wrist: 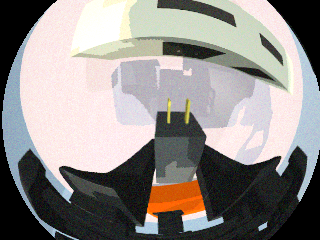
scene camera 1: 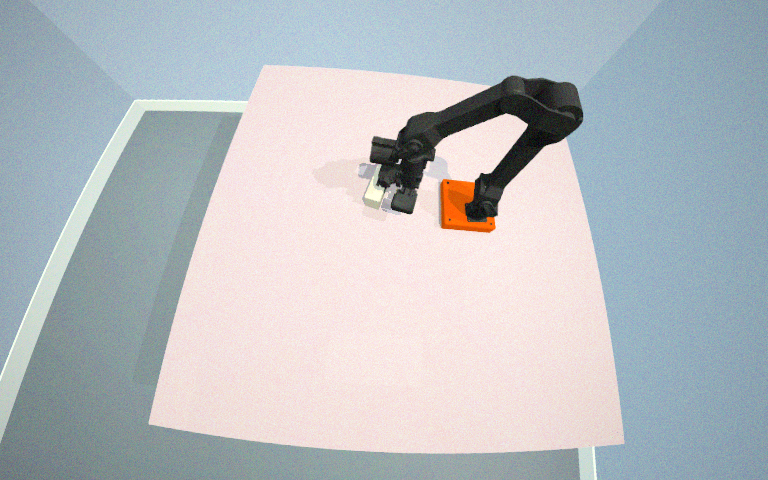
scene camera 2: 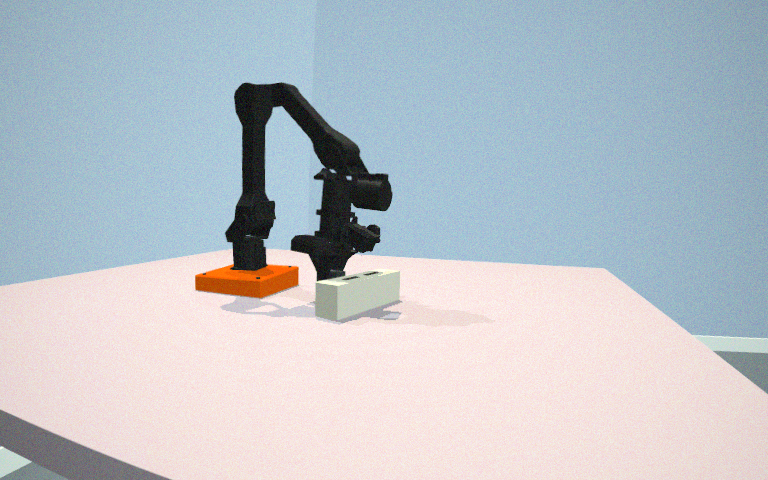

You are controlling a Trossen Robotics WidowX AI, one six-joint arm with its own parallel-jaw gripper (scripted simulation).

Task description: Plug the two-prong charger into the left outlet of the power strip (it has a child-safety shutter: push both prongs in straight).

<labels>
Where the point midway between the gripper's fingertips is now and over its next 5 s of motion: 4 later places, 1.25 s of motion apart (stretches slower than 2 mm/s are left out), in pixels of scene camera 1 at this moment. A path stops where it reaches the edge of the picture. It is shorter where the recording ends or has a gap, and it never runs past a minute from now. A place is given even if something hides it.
My gripper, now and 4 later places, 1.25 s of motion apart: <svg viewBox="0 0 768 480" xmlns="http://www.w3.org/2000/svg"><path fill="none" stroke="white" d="M407 197L400 194L398 193L396 192L393 191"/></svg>
</labels>
